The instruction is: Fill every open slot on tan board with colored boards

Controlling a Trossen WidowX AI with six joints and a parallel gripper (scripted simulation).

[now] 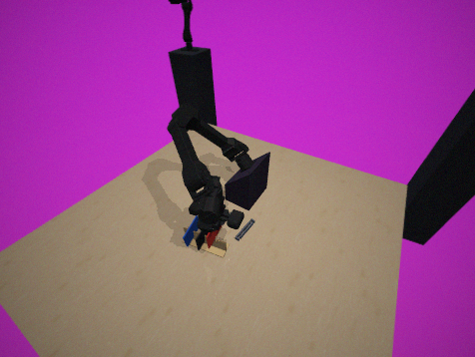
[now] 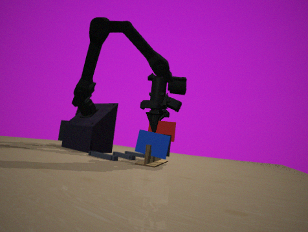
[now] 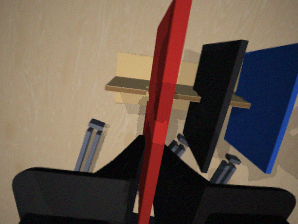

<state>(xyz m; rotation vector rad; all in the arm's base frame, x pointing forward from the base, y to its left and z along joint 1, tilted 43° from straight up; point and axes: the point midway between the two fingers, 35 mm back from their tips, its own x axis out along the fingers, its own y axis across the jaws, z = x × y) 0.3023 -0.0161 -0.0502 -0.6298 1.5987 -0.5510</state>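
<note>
The black board is 30 mm ahead of my gripper tip, 50 mm to the right of it and 50 mm below it. From my gripper tip the other things lie so: blue board: 40 mm ahead, 100 mm to the right, 50 mm below; red board: 30 mm ahead; tan board: 30 mm ahead, 50 mm to the right, 80 mm below.
</note>
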